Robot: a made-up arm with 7 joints.
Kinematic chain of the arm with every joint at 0, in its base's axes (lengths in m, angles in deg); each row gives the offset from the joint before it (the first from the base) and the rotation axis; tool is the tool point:
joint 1: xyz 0 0.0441 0 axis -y
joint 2: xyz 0 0.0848 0 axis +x
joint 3: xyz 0 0 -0.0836 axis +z
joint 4: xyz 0 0 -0.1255 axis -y
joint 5: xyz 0 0 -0.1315 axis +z
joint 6: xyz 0 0 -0.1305 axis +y
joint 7: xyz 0 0 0 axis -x
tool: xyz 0 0 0
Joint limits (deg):
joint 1: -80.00..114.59
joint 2: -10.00..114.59
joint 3: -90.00..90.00
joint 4: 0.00..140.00
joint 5: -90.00..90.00
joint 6: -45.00..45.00
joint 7: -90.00..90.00
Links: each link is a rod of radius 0.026 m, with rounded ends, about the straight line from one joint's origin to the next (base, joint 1, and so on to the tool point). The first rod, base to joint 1, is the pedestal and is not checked.
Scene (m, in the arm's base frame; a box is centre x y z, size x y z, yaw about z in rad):
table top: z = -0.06
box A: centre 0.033 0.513 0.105 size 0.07 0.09 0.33 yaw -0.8
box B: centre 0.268 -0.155 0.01 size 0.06 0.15 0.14 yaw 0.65
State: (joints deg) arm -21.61 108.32 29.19 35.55 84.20 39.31 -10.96
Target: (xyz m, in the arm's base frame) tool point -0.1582 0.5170 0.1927
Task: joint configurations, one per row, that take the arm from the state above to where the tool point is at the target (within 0.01 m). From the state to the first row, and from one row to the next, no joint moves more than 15 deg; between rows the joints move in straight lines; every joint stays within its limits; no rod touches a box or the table.
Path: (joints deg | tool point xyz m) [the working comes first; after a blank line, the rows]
Joints at the target: 52.91 111.01 56.20 23.59 84.20 39.31 -10.96
Straight joint move there: touches box A.

1: -12.79 109.89 43.74 42.11 83.77 26.46 -9.86 | 0.1795 0.4670 0.2171
2: -3.97 111.46 58.29 48.68 83.34 13.61 -8.76 | 0.1236 0.4233 0.2877
3: 4.85 113.02 72.85 55.24 82.91 0.76 -7.66 | 0.0354 0.3784 0.3337
4: 13.67 114.59 87.40 61.80 82.47 -12.09 -6.57 | -0.0721 0.3356 0.3409
5: 23.48 113.70 79.60 52.25 82.91 0.76 -7.66 | -0.0992 0.3853 0.3222
6: 33.29 112.80 71.80 42.69 83.34 13.61 -8.76 | -0.1244 0.4338 0.2906
7: 43.10 111.91 64.00 33.14 83.77 26.46 -9.86 | -0.1450 0.4784 0.2469
8: 52.91 111.01 56.20 23.59 84.20 39.31 -10.96 | -0.1582 0.5170 0.1927

